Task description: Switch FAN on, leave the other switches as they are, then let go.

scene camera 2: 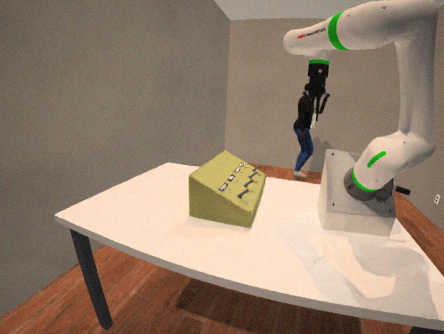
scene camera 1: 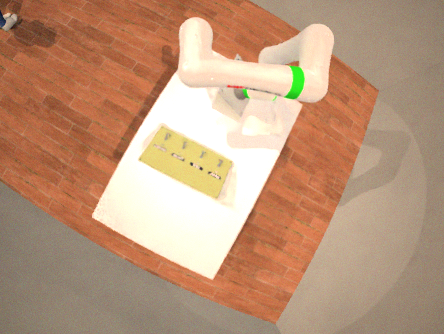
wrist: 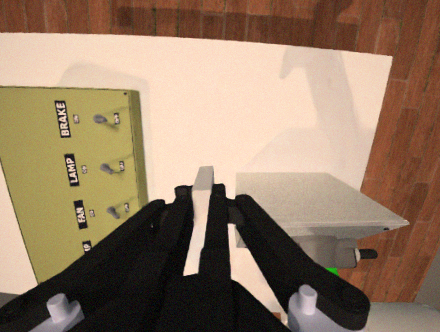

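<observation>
I can see my gripper [wrist: 207, 178]. There is an olive switch box [scene camera 2: 213, 189] as well. I also find the box in scene camera 1 [scene camera 1: 168, 156]. The box is there in the wrist view [wrist: 63, 197] too.
</observation>
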